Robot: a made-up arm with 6 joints. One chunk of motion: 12 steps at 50 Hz.
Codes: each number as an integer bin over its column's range. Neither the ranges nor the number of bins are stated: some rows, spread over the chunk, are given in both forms.
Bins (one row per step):
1: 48 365 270 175 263 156
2: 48 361 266 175 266 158
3: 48 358 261 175 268 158
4: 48 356 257 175 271 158
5: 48 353 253 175 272 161
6: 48 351 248 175 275 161
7: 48 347 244 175 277 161
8: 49 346 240 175 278 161
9: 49 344 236 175 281 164
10: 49 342 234 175 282 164
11: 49 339 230 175 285 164
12: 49 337 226 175 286 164
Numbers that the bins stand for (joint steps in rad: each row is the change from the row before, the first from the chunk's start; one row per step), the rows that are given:
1: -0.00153 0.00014 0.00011 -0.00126 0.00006 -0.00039
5: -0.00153 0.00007 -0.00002 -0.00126 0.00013 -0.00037
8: -0.00152 0.00003 -0.00012 -0.00126 0.00018 -0.00037
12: -0.00152 -0.00002 -0.00023 -0.00126 0.00024 -0.00036
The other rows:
2: -0.00153 0.00012 0.00008 -0.00126 0.00008 -0.00038
3: -0.00153 0.00010 0.00004 -0.00126 0.00010 -0.00038
4: -0.00153 0.00009 0.00001 -0.00126 0.00012 -0.00038
6: -0.00153 0.00006 -0.00006 -0.00126 0.00015 -0.00037
7: -0.00153 0.00004 -0.00009 -0.00126 0.00017 -0.00037
9: -0.00152 0.00002 -0.00015 -0.00126 0.00020 -0.00036
10: -0.00152 0.00001 -0.00017 -0.00126 0.00021 -0.00036
11: -0.00152 -0.00001 -0.00020 -0.00126 0.00023 -0.00036

